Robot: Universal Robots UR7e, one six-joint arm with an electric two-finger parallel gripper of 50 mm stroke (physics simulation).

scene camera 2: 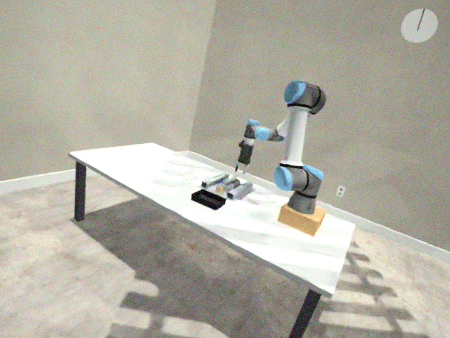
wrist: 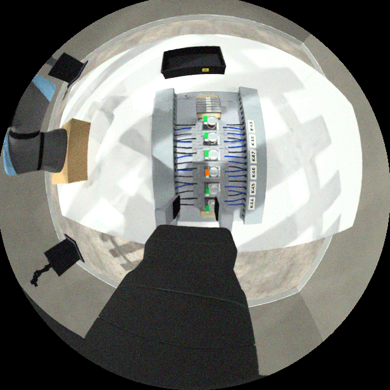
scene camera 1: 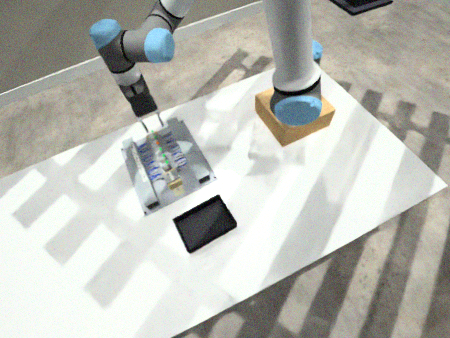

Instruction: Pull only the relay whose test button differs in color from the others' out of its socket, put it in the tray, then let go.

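Pixels of known places: gripper, fingertip midpoint: (scene camera 2: 239, 172) (scene camera 1: 154, 127); arm's base at its link origin: (scene camera 2: 300, 207).
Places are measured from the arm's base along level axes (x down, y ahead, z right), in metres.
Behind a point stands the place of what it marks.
Observation:
The relay with the orange test button (scene camera 1: 157, 143) {x 0.018, y 0.484, z 0.071 m} (wrist: 212, 172) stands in its socket in the row, level with label K46 in the wrist view. The other relays, such as the one by K47 (wrist: 212, 154), have green buttons. My gripper (scene camera 1: 154, 127) {x -0.012, y 0.472, z 0.117 m} (scene camera 2: 240, 172) {x -0.012, y 0.472, z 0.117 m} (wrist: 197, 202) is open and empty, above the K44 end of the row. In the wrist view the right finger overlaps the K44 relay (wrist: 210, 205), and the orange-button relay lies farther up the row. The black tray (scene camera 1: 205, 225) {x 0.084, y 0.433, z -0.251 m} (scene camera 2: 208, 200) {x 0.088, y 0.444, z -0.228 m} (wrist: 194, 62) is empty, beyond the K49 end.
Grey wire ducts (wrist: 163, 150) (wrist: 261, 150) flank the row, with blue and black wires between. A terminal block (wrist: 208, 105) stands at the K49 end, towards the tray. The arm's base stands on a wooden block (scene camera 1: 307, 125) {x 0.020, y -0.013, z -0.091 m} (scene camera 2: 301, 219) {x 0.023, y -0.042, z -0.090 m} (wrist: 77, 150) on the same white table.

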